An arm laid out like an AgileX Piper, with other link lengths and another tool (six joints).
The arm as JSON. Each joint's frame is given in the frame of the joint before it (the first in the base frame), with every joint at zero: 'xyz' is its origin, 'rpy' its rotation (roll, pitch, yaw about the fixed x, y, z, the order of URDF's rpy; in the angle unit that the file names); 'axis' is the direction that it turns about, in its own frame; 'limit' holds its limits. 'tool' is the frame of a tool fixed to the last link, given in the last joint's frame.
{
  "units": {
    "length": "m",
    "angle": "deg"
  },
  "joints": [
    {
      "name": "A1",
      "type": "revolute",
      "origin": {
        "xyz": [
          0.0,
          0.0,
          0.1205
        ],
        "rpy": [
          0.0,
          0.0,
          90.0
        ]
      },
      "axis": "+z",
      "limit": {
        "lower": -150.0,
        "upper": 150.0
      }
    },
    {
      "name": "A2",
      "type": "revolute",
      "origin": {
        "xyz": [
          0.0,
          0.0,
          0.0
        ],
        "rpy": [
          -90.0,
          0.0,
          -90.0
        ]
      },
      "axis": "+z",
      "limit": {
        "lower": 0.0,
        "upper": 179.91
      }
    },
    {
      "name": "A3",
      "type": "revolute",
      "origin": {
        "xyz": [
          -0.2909,
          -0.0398,
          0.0
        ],
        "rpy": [
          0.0,
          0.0,
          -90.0
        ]
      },
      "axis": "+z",
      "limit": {
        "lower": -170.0,
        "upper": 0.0
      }
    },
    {
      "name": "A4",
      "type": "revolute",
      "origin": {
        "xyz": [
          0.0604,
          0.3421,
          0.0
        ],
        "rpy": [
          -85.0,
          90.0,
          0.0
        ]
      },
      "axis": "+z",
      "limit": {
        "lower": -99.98,
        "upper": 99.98
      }
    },
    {
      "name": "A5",
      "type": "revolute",
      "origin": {
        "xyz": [
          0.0,
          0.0,
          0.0
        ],
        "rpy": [
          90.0,
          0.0,
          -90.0
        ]
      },
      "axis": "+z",
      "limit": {
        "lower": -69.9,
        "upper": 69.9
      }
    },
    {
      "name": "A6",
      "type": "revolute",
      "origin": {
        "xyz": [
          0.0,
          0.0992,
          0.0
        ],
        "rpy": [
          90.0,
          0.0,
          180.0
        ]
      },
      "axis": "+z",
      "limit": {
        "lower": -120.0,
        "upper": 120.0
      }
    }
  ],
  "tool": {
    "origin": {
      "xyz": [
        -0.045,
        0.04,
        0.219
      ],
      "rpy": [
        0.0,
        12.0,
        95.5
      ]
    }
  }
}
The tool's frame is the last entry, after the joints.
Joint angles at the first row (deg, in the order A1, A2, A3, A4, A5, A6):
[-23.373 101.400 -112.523 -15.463 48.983 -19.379]
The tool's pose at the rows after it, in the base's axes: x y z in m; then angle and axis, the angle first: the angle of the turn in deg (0 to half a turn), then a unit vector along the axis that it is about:
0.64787 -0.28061 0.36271 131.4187 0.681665 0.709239 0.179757
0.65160 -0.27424 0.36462 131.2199 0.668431 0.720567 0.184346
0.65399 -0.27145 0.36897 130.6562 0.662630 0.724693 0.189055
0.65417 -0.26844 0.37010 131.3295 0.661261 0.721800 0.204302
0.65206 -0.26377 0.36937 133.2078 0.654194 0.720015 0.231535
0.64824 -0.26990 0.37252 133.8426 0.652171 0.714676 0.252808
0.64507 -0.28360 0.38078 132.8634 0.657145 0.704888 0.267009
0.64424 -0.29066 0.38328 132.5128 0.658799 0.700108 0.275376
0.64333 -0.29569 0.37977 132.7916 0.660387 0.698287 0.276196
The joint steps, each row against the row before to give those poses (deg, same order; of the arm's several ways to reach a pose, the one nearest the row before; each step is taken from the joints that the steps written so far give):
[-0.354 0.373 -0.002 2.672 -0.255 -3.361]
[-0.032 -0.002 0.004 1.607 -0.783 -2.349]
[0.001 -0.102 -0.002 0.687 -0.755 -0.842]
[-0.673 -0.100 -0.001 2.754 0.000 -1.219]
[-1.877 -0.105 0.003 6.472 0.566 -3.990]
[-2.347 0.002 -0.004 5.266 -0.076 -3.303]
[-1.981 -0.001 0.001 2.827 -1.155 -1.327]
[-1.086 0.204 -0.001 1.854 -0.636 -1.009]
[-0.648 0.342 0.003 0.822 0.007 -0.636]

